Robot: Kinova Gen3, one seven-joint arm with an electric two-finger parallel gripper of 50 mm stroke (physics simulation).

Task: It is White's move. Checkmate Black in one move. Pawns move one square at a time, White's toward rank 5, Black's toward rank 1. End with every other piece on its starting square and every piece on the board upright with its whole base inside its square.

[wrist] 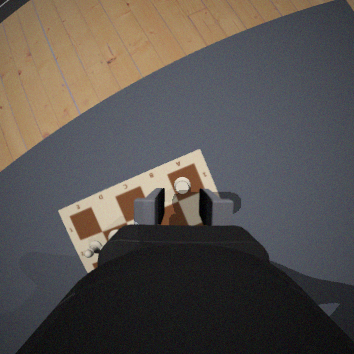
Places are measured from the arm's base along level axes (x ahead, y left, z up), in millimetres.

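Where they show: gripper, fingertip midpoint: (181, 200).
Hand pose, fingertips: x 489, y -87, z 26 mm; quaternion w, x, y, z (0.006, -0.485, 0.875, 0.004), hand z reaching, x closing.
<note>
Each offset is from my fingertips to the top centre of the thing. "pt": to the spot under its first point. Level surfaces: height alone.
The chessboard {dy +78, dx -60, dz -98 mm} (107, 209) shows in part, with its rank 1 edge and the letters A to E upward in the view. A white piece {dy -3, dx +4, dz -65 mm} (182, 185) with a round top, seen from above, stands upright on the dark A1 square. My gripper (181, 200) is open and empty, its fingertips just below that piece in the view, over the A2 and B2 area. At the left edge of the board a small white piece {dy +147, dx -9, dz -66 mm} (88, 253) and a taller white piece {pt dy +142, dx -8, dz -89 mm} (95, 246) overlap in the view. The rest of the board is hidden behind the gripper body; no black piece shows.
The board lies on a dark grey-blue round table top {dz -104 mm} (280, 110). A wooden plank floor (60, 65) shows beyond the table's curved edge at the upper left. The gripper casts shadows on the board and table.
</note>
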